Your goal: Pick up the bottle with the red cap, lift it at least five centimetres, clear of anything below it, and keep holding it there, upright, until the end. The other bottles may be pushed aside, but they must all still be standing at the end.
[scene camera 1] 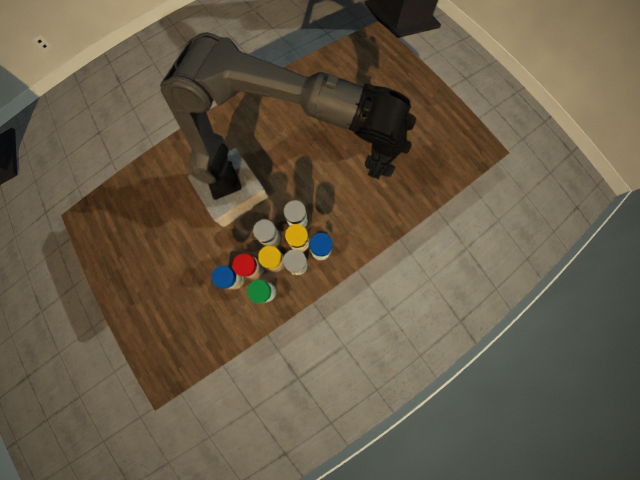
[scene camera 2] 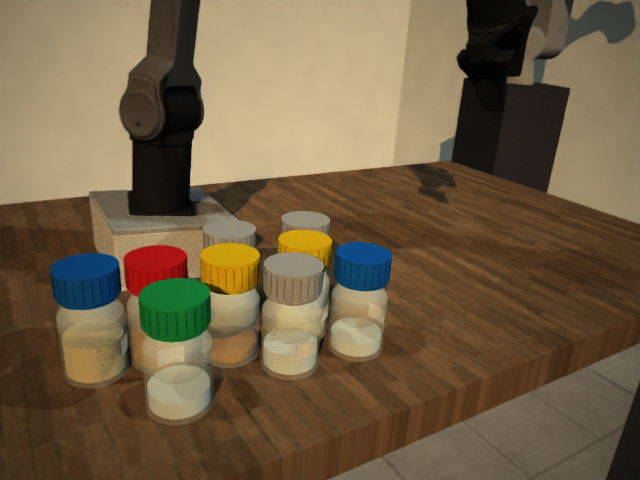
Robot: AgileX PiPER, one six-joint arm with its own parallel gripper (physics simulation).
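Observation:
The bottle with the red cap (scene camera 1: 245, 265) (scene camera 2: 155, 266) stands upright on the wooden table. A blue-capped bottle (scene camera 1: 223, 277) (scene camera 2: 87, 281) stands close on one side, and a yellow-capped bottle (scene camera 1: 270, 257) (scene camera 2: 230, 268) on the other. A green-capped bottle (scene camera 1: 259, 291) (scene camera 2: 175, 310) stands in front and partly hides the red-capped one in scene camera 2. My gripper (scene camera 1: 379, 167) (scene camera 2: 489, 100) hangs above the table, far to the right of the bottles, tips downward. No bottle is at its fingers; whether they are open or shut is unclear.
Upright nearby are a second yellow-capped bottle (scene camera 1: 296, 236) (scene camera 2: 305, 248), a second blue-capped one (scene camera 1: 321, 244) (scene camera 2: 362, 266), and grey-capped ones (scene camera 1: 265, 231) (scene camera 2: 229, 235), (scene camera 1: 295, 211) (scene camera 2: 305, 221), (scene camera 1: 295, 262) (scene camera 2: 293, 279). The arm's base block (scene camera 1: 242, 207) (scene camera 2: 155, 249) stands behind.

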